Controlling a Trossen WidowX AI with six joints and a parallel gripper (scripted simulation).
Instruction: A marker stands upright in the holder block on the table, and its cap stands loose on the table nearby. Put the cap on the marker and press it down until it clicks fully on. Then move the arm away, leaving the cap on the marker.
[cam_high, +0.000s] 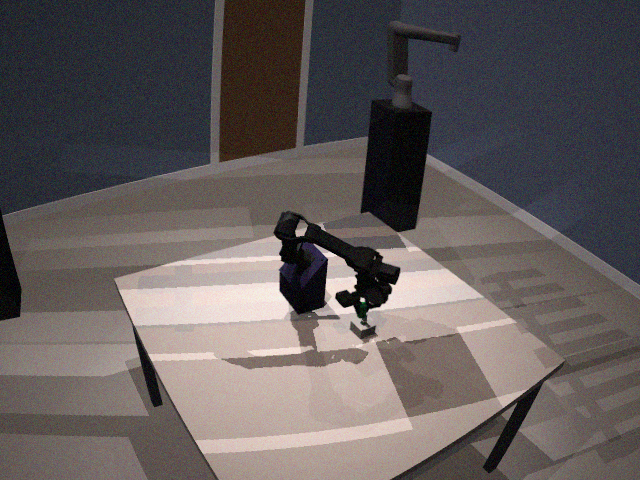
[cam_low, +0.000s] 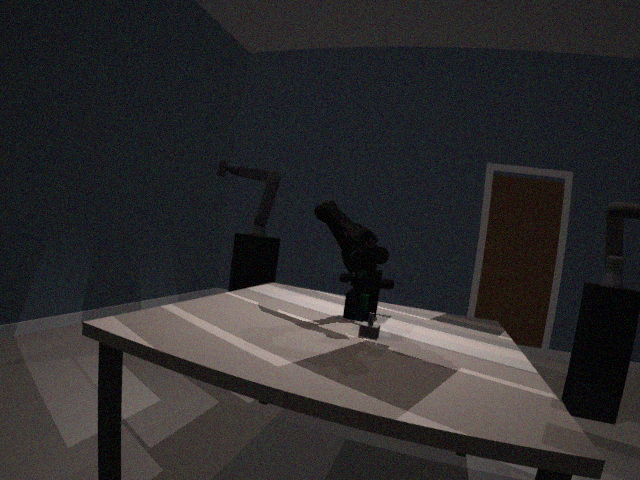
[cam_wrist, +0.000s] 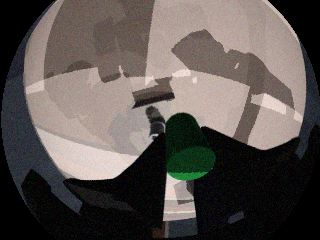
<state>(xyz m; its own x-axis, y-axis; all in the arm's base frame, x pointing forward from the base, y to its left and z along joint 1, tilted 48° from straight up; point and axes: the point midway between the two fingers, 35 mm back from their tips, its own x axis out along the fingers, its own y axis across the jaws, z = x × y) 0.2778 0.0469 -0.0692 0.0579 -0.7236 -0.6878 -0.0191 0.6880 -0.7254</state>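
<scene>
Now: gripper tip 20 mm past the grey holder block, 30 mm to the right of it and 90 mm above it. From my gripper tip the other things lie so: green cap: 10 mm above.
</scene>
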